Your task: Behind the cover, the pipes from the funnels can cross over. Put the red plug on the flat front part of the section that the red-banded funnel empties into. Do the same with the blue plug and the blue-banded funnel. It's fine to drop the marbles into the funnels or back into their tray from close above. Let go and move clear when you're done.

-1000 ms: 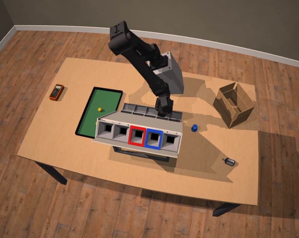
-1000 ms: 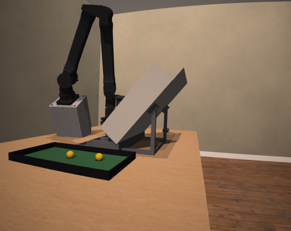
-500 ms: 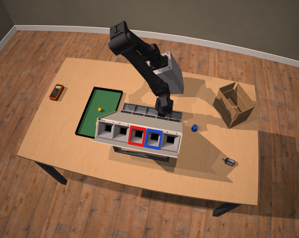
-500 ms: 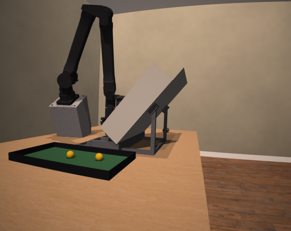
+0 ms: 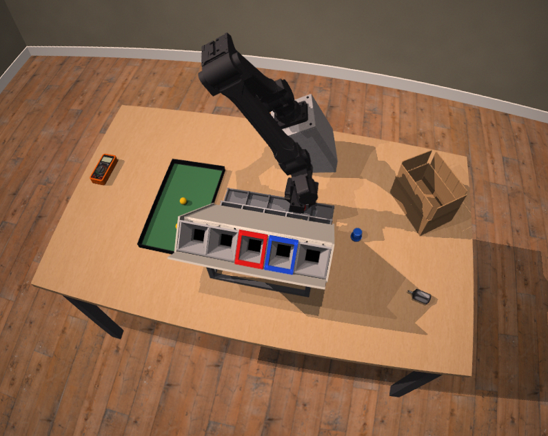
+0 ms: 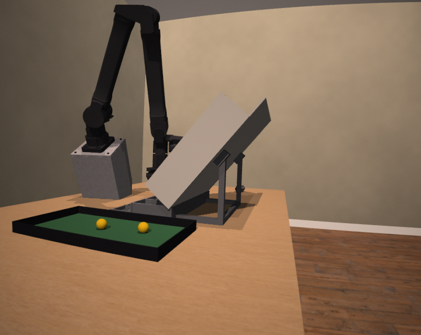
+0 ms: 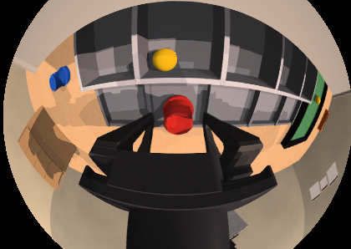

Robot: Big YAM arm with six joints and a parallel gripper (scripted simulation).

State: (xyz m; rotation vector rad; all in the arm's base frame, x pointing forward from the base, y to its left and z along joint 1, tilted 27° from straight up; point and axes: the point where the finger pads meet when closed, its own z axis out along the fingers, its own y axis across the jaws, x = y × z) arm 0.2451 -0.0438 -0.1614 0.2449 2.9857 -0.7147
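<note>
Right now my hand is 410 mm to the left of the green marble tray and 40 mm above it. From my hand the other things lie so: multimeter: 170 mm behind, 760 mm to the right, 30 mm below; then sloped cover: 170 mm ahead, 110 mm to the right, 160 mm above; then dark object: 320 mm ahead, 380 mm to the left, 30 mm below.
</note>
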